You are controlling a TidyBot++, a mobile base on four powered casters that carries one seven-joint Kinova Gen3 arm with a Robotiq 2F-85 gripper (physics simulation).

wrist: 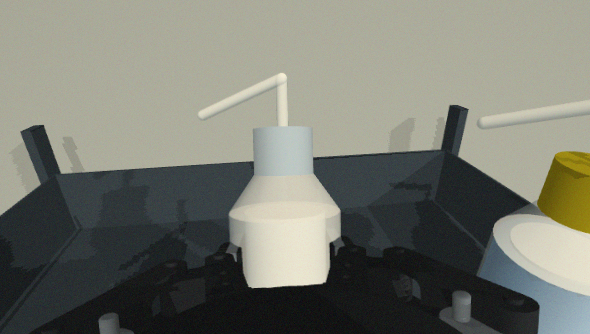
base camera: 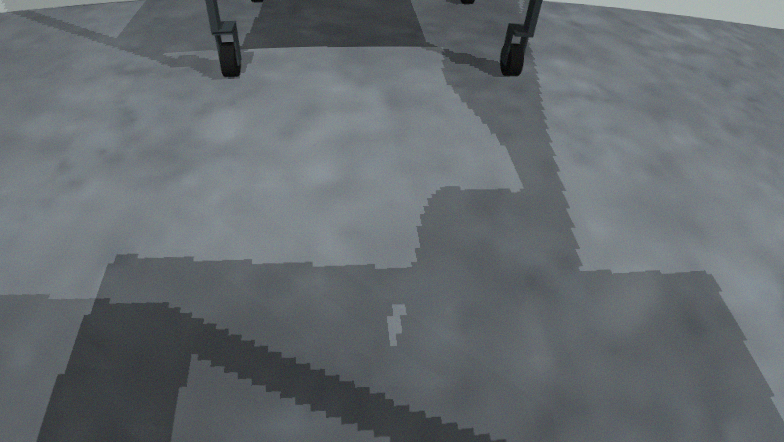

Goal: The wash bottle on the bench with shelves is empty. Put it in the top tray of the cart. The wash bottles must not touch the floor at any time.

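Places are measured from the arm's base along level axes (x ahead, y left, z up), in metres.
Pixels of known places: gripper, fingertip midpoint: (wrist: 285, 247).
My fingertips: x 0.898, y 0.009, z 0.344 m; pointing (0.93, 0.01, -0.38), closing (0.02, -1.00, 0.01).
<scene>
For each thing: its top centre in the pictures, then the offset to it from my fingertips. "spot": a spot on its surface instead.
- cart's dark top tray, surface spot: (wrist: 150, 197) spot: dz -0.044, dx +0.138, dy +0.145 m
- second wash bottle with a yellow cap, surface spot: (wrist: 567, 192) spot: dz +0.056, dx -0.041, dy -0.116 m
A white wash bottle with a pale grey-blue cap (wrist: 283, 151) and a bent spout stands upright in the middle of the wrist view. My gripper (wrist: 285, 247) is shut on this bottle, with its dark fingers on both sides of the body. The cart's dark top tray (wrist: 150, 197) shows behind and around the bottle, with its far wall and side walls in view. The bottle's base is hidden, so I cannot tell whether it touches the tray. In the base camera view, the cart's casters (base camera: 230, 59) (base camera: 512, 59) stand on the floor.
At the right of the wrist view, a second wash bottle with a yellow cap (wrist: 567, 192), a white shoulder and a blue body stands near the tray's right wall. Dark corner posts (wrist: 42, 152) (wrist: 455, 130) rise at the tray's far corners. A plain wall (wrist: 150, 50) is behind.
</scene>
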